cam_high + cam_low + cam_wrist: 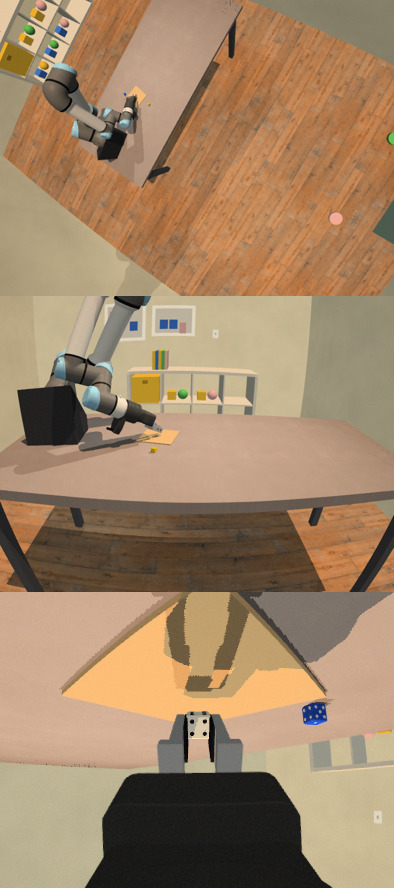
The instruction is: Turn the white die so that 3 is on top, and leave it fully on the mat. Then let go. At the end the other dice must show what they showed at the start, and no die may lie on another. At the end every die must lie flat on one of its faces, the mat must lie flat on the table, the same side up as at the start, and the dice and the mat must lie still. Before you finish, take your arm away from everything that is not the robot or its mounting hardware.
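My hand is 3 cm above the mat. Also, from my hand: yellow die (14 cm to the right, 3 cm below, 1 cm behind); then white die (1 cm below, 1 cm ahead); then blue die (11 cm to the left, 3 cm below, 1 cm behind).
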